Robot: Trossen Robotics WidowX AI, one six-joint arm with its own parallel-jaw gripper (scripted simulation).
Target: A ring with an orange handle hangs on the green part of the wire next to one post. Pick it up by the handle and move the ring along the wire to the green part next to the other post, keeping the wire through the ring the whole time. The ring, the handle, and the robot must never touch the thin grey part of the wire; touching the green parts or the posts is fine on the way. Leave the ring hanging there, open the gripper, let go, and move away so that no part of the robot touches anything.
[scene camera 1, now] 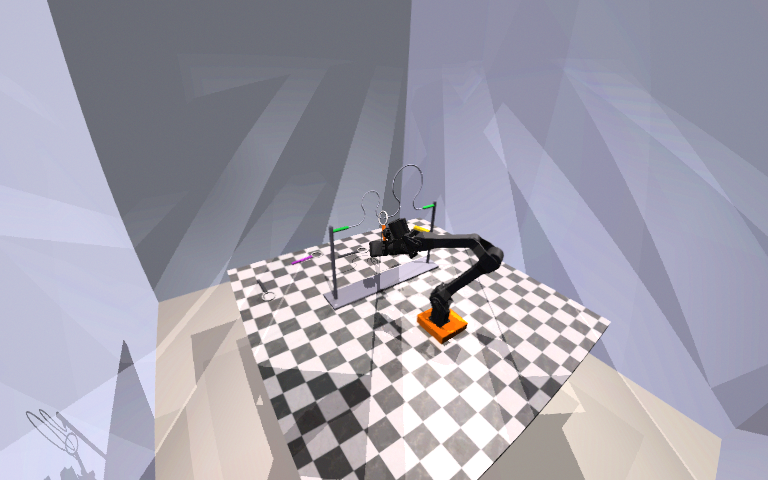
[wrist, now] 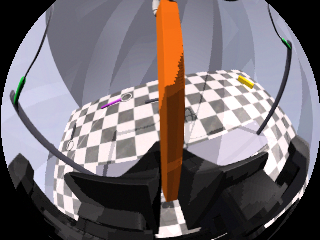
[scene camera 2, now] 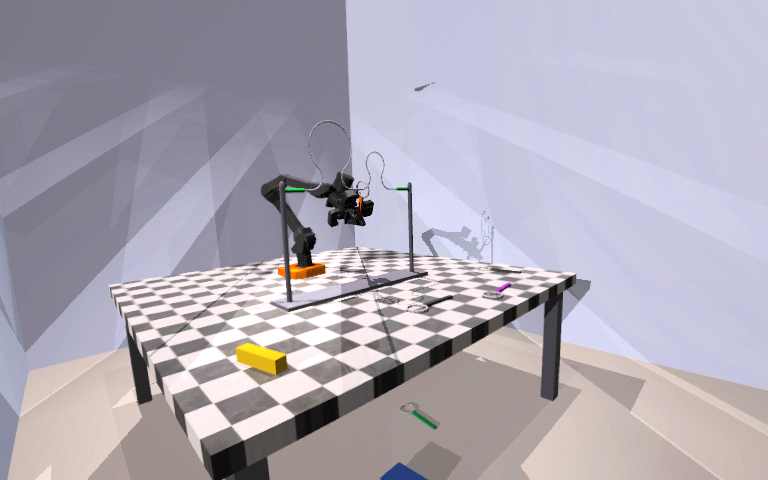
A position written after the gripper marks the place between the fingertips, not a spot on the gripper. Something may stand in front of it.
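Note:
The gripper [scene camera 2: 364,225] can be seen in this scene, and the wrist view [wrist: 162,145] shows the gripper as well. With it there is a yellow block [scene camera 2: 268,360].

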